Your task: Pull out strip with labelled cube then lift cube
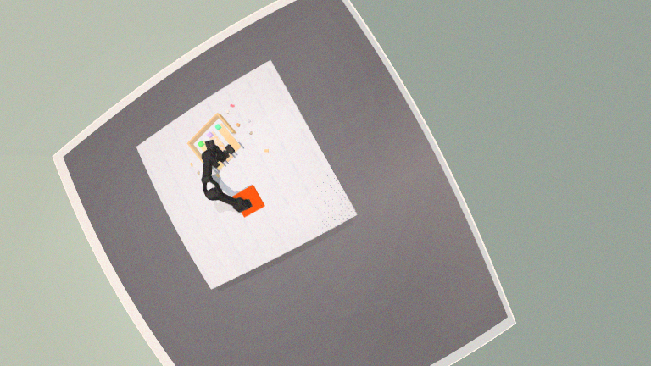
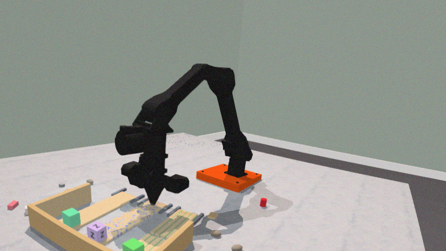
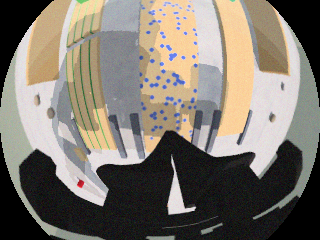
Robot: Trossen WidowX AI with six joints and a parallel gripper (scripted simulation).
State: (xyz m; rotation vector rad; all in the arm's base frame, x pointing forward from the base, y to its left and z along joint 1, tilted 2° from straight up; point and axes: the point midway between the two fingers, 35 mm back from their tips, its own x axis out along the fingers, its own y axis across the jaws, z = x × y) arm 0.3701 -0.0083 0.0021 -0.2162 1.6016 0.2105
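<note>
My gripper tip is 200 mm short of the labelled cube, 60 mm to the right of it and 20 mm below it. The rest, counted from my gripper tip: red cylinder: 250 mm behind, 200 mm to the left, 10 mm above; pink block: 330 mm ahead, 180 mm to the right.
</note>
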